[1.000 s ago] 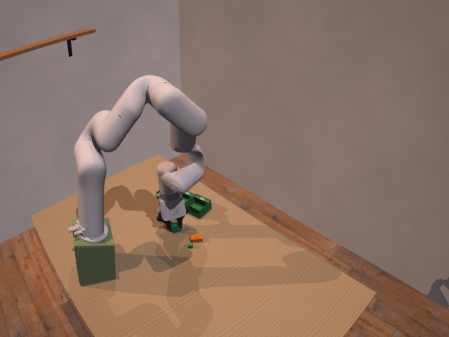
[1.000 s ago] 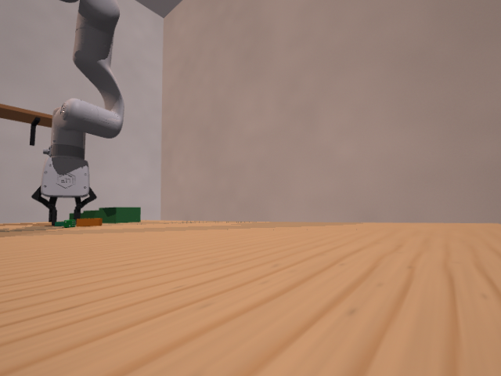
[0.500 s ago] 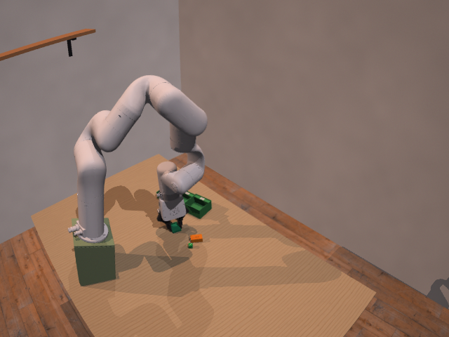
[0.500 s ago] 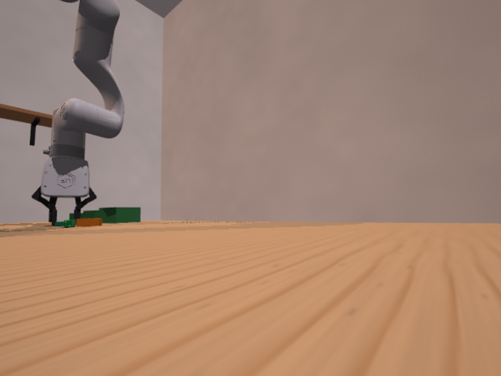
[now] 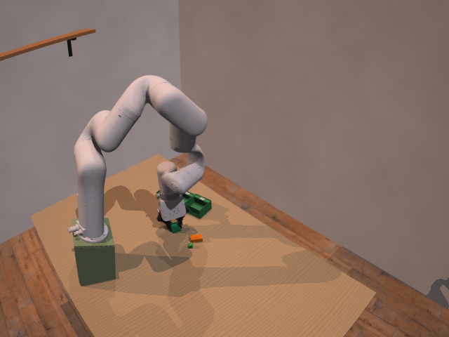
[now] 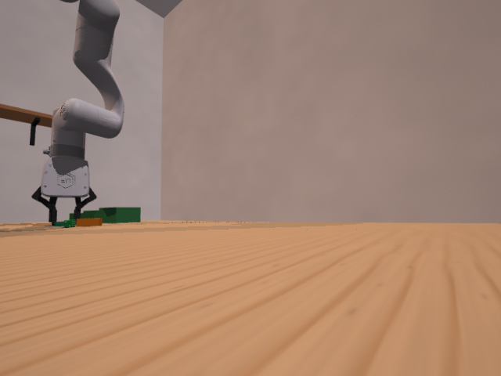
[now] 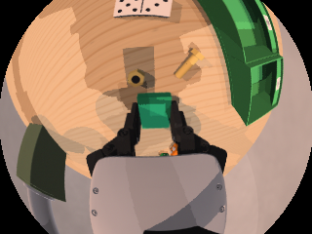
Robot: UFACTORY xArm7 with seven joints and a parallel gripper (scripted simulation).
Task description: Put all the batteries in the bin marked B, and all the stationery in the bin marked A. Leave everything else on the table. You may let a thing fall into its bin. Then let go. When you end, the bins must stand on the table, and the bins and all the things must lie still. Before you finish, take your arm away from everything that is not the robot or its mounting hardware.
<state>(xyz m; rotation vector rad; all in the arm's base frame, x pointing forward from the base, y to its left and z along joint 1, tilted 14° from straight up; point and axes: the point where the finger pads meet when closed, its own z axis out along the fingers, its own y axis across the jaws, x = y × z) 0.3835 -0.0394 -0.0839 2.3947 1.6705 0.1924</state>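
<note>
The orange block lies 1 cm ahead of my hand, 11 cm to the right of it and 1 cm below it. Round my hand: white flat thing (4 cm ahead, 12 cm to the left, 2 cm below); then small green piece (3 cm behind, 13 cm to the right, 1 cm below); then flat green block (2 cm below).
</note>
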